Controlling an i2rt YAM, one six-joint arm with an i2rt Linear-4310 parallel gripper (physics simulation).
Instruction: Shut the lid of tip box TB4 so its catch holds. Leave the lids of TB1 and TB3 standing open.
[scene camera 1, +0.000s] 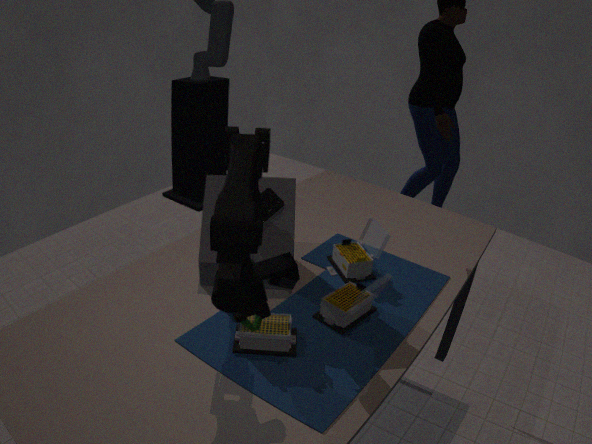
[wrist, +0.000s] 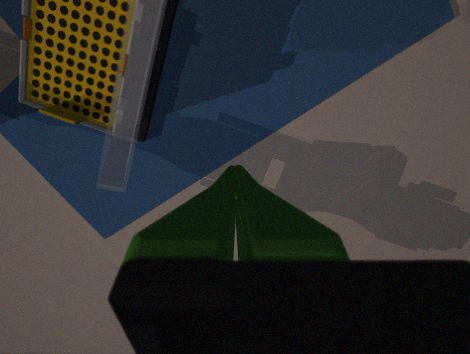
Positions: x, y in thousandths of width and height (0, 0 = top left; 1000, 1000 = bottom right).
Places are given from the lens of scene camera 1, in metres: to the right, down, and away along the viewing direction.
clear lid (scene camera 1: 470, 740): -0.04, 0.23, 0.98
